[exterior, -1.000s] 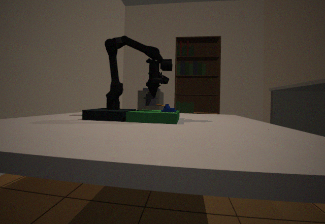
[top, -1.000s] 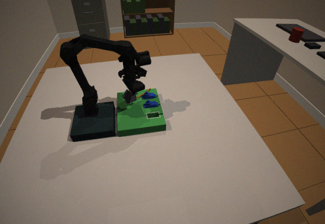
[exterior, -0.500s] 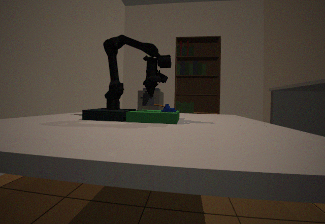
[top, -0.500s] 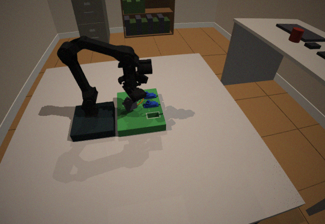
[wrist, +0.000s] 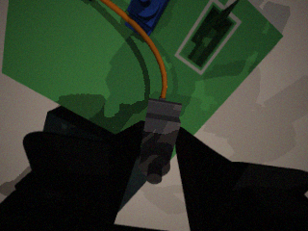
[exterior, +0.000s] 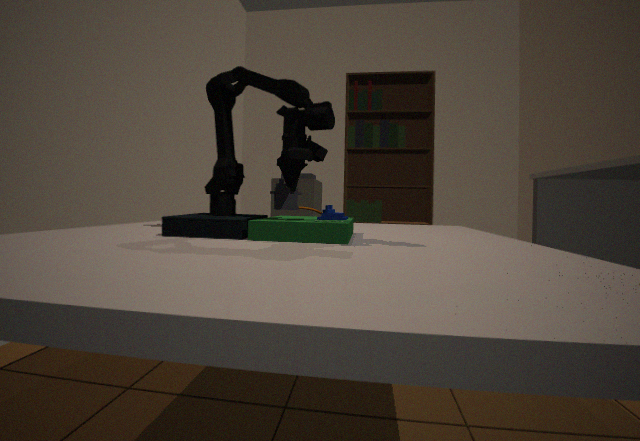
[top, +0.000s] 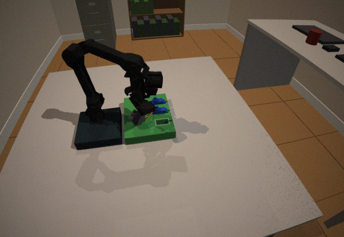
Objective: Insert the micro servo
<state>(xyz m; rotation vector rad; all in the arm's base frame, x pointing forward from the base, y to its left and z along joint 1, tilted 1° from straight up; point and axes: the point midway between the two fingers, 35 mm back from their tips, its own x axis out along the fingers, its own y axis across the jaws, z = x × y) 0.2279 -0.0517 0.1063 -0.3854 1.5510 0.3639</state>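
Now: the green deck 10 mm behind my gripper tip, 70 mm to the left of it and 100 mm below it.
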